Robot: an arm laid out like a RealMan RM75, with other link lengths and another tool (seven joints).
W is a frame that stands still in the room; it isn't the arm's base.
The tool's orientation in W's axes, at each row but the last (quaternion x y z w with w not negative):
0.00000 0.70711 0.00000 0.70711
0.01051 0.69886 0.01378 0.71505
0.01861 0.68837 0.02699 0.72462
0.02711 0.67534 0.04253 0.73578
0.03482 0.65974 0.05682 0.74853
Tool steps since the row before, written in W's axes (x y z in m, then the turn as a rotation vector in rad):
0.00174 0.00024 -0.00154 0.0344 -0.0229 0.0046
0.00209 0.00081 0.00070 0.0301 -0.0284 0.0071
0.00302 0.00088 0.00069 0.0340 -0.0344 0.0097
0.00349 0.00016 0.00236 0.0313 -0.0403 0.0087
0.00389 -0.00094 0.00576 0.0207 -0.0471 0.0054
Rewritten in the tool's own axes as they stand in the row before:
0.00154 0.00024 0.00174 -0.0046 -0.0229 0.0344
-0.00062 0.00082 0.00211 -0.0074 -0.0283 0.0301
-0.00048 0.00088 0.00306 -0.0102 -0.0342 0.0341
-0.00203 0.00030 0.00368 -0.0100 -0.0401 0.0312
-0.00531 -0.00035 0.00457 -0.0089 -0.0468 0.0201

